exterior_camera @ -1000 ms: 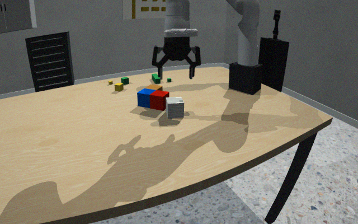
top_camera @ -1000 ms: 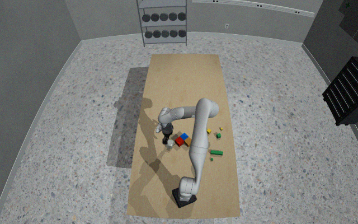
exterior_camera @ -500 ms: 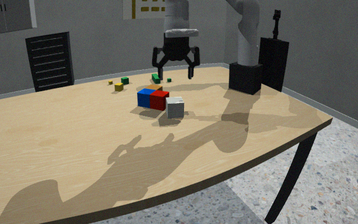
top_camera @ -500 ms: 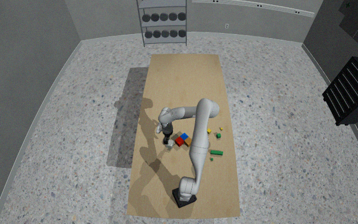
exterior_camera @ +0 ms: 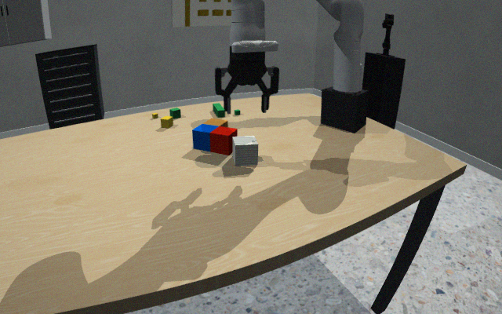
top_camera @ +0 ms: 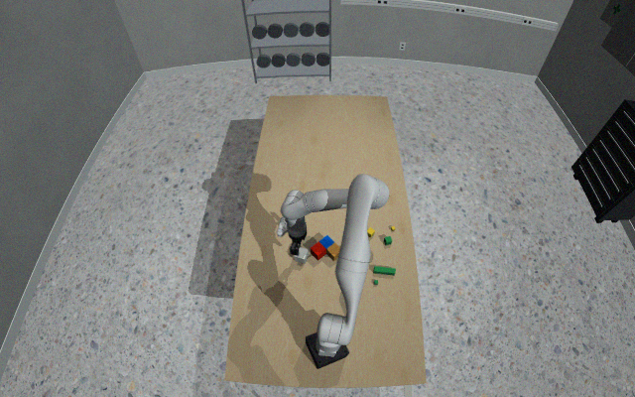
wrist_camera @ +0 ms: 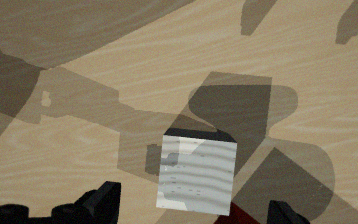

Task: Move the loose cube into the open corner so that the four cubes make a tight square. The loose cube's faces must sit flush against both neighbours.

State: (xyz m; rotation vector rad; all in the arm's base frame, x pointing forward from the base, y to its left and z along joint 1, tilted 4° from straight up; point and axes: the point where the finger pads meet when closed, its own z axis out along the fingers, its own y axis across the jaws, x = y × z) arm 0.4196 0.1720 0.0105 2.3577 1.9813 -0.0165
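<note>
Right now my hand is 100 mm above the white cube. From my hand the other things lie so: blue cube: 110 mm to the right, 100 mm below, 70 mm ahead; long green block: 390 mm to the right, 120 mm below, 30 mm behind; red cube: 100 mm below, 80 mm to the right, 30 mm ahead.
</note>
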